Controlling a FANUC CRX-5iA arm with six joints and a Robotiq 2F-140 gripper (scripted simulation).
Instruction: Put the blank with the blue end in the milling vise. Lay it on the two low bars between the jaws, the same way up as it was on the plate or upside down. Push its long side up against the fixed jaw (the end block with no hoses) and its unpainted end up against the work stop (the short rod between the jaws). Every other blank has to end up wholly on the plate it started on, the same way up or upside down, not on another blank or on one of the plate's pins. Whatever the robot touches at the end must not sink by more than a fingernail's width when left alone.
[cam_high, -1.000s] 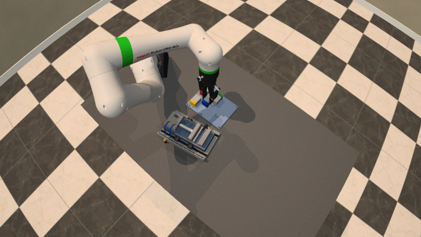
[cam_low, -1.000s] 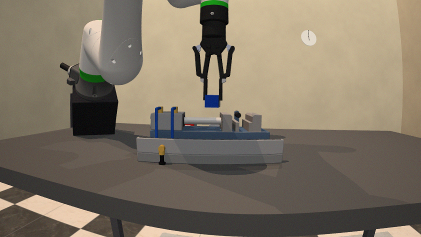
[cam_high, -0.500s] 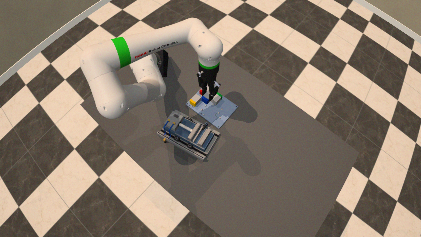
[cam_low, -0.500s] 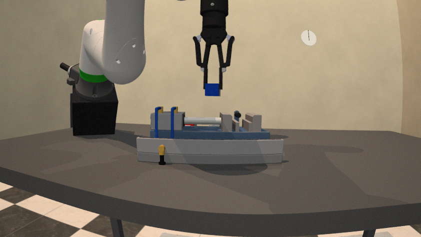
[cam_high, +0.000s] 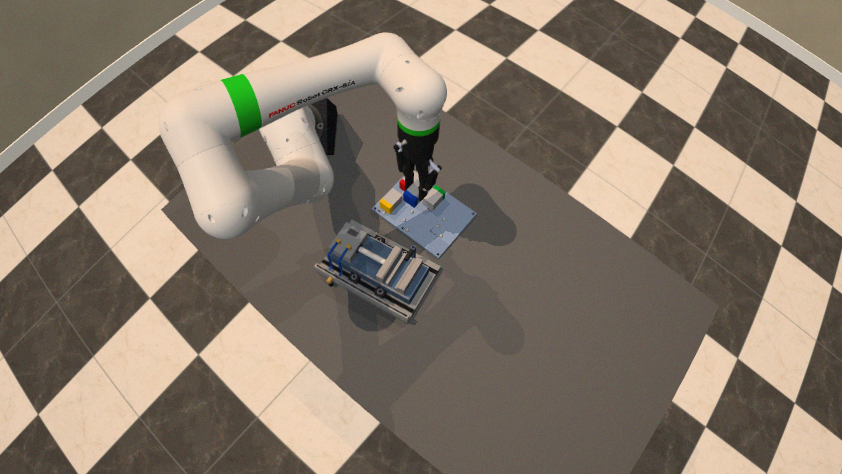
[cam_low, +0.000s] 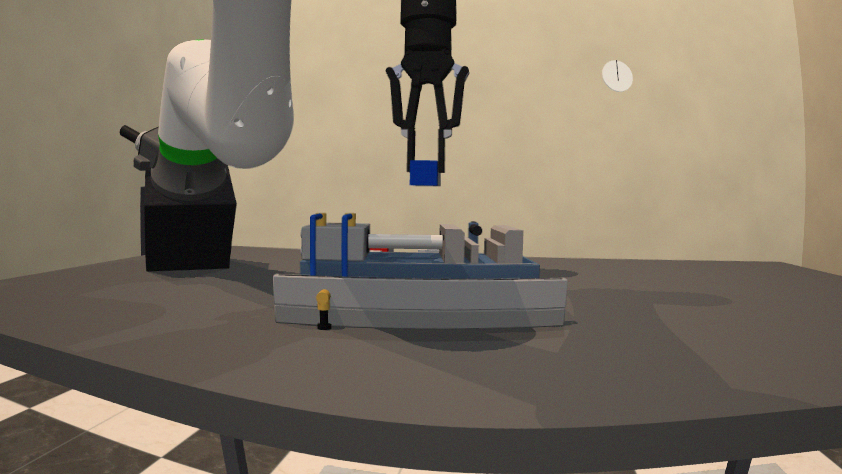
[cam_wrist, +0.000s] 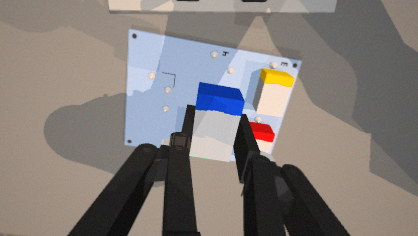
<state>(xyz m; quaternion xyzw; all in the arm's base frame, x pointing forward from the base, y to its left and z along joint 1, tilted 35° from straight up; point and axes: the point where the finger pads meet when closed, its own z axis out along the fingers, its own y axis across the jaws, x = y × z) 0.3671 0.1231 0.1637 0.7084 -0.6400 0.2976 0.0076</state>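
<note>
My gripper is now 17 cm to the left of the fixed jaw, 12 cm short of it and 12 cm above it. Round my hand: blue-ended blank: 3 cm below; green-ended blank: 17 cm below, 9 cm to the left; work stop: 13 cm to the right, 11 cm below, 8 cm ahead.
</note>
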